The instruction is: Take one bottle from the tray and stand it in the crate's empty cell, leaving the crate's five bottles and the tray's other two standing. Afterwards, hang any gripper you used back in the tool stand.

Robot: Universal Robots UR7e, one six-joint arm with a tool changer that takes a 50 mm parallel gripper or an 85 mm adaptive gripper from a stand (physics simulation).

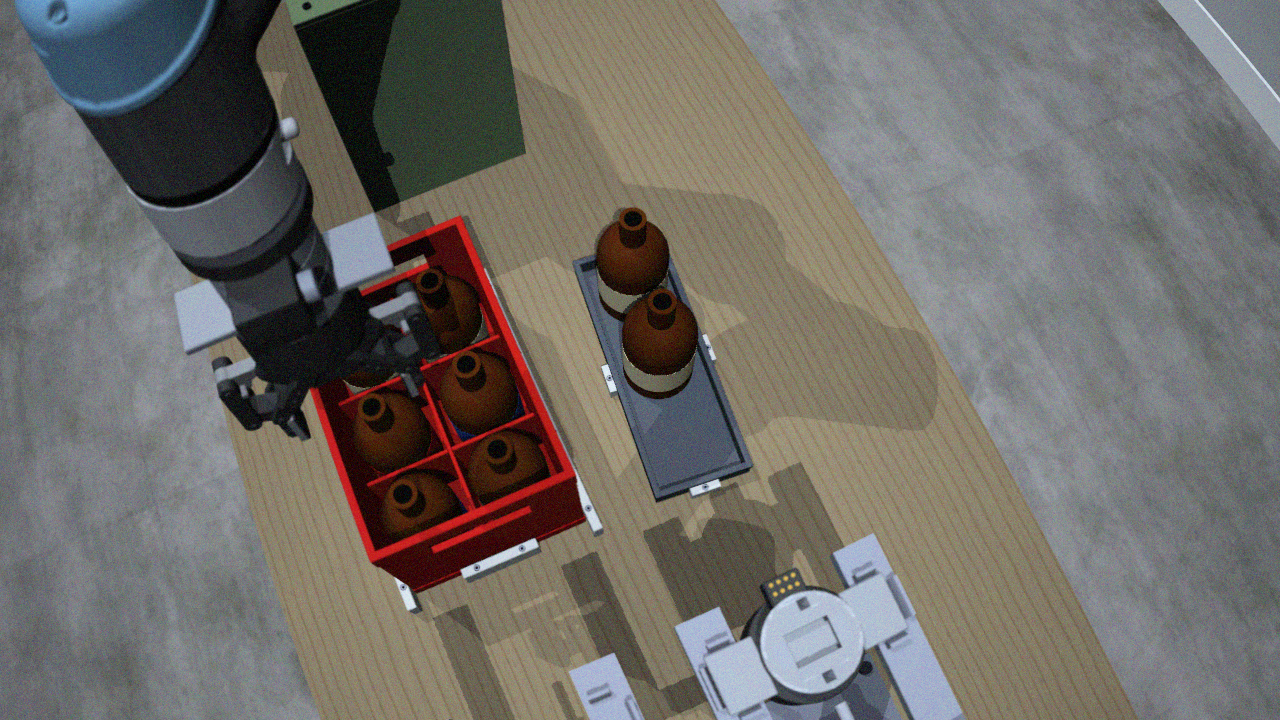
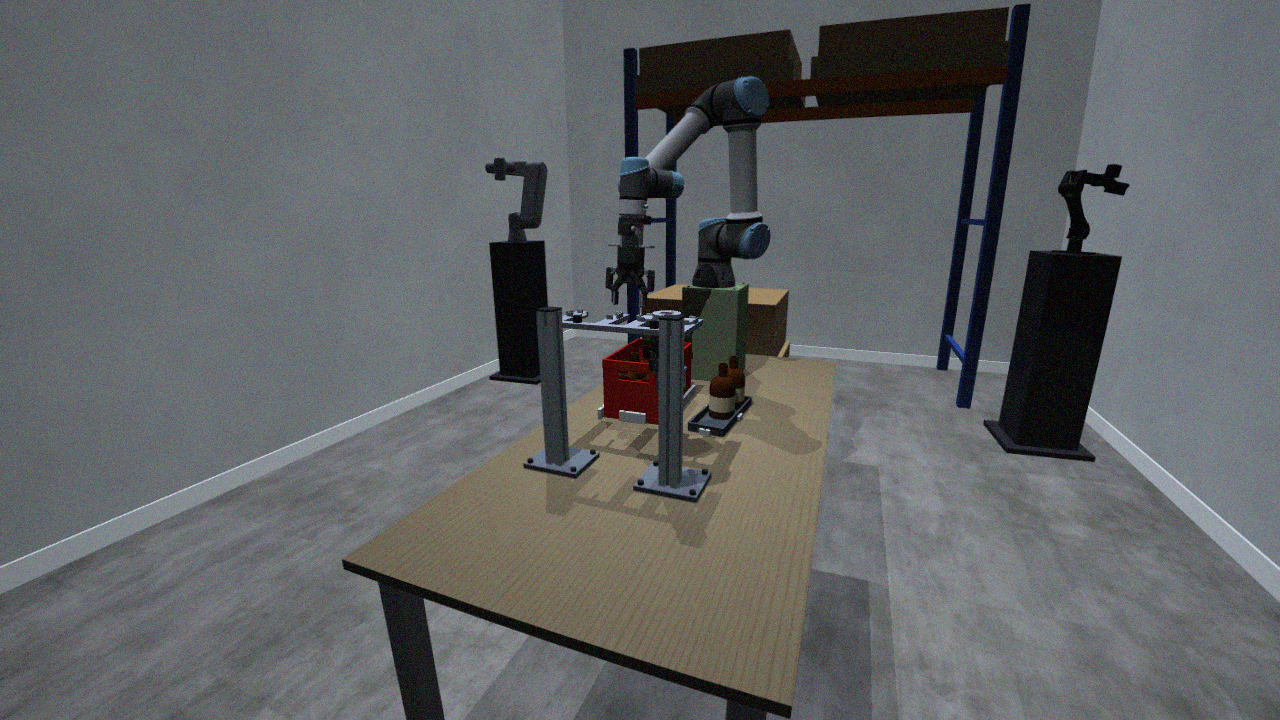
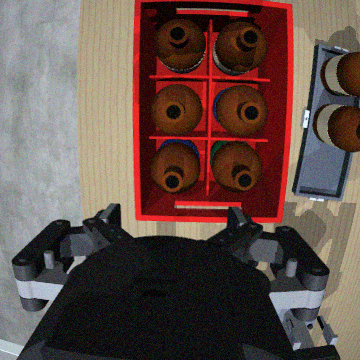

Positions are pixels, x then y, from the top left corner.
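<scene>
You can see my gripper in image 1 and in image 2, and it's there in image 3 (158, 289) too. On the gripper, (image 1: 336, 355) and (image 2: 630, 259) are the same spot.
</scene>
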